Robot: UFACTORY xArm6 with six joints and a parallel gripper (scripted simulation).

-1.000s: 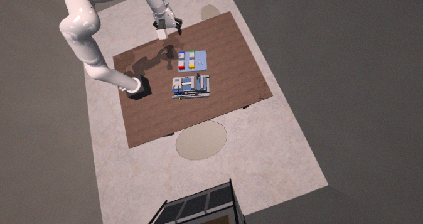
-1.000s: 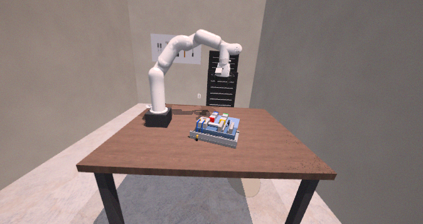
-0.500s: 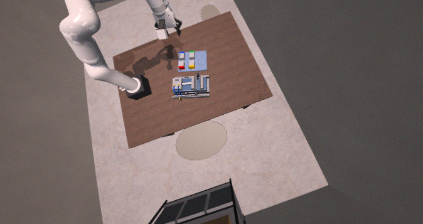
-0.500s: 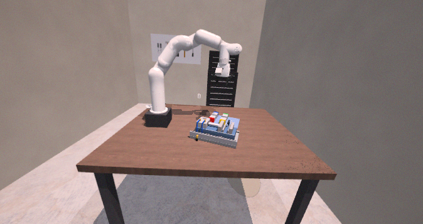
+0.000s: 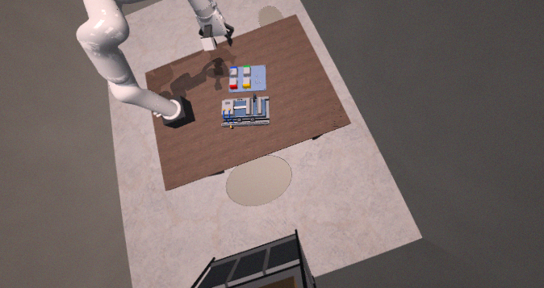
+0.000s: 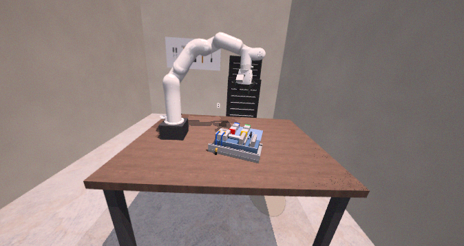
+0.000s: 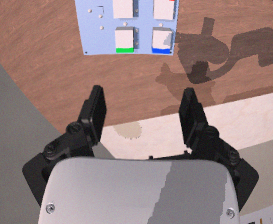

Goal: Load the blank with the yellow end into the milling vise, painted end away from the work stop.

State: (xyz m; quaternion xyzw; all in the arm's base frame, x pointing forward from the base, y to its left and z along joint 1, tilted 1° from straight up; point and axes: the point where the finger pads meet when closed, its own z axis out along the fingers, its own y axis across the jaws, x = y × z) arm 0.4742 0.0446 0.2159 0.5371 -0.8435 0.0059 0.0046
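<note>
Right now the yellow-ended blank is 29 cm below my hand, 6 cm to the right of it and 2 cm ahead of it. From my hand the other things lie so: blue-ended blank (29 cm below, 6 cm to the left, 2 cm behind); red-ended blank (29 cm below, 6 cm behind, 2 cm to the right); green-ended blank (29 cm below, 6 cm ahead, 2 cm to the left).
</note>
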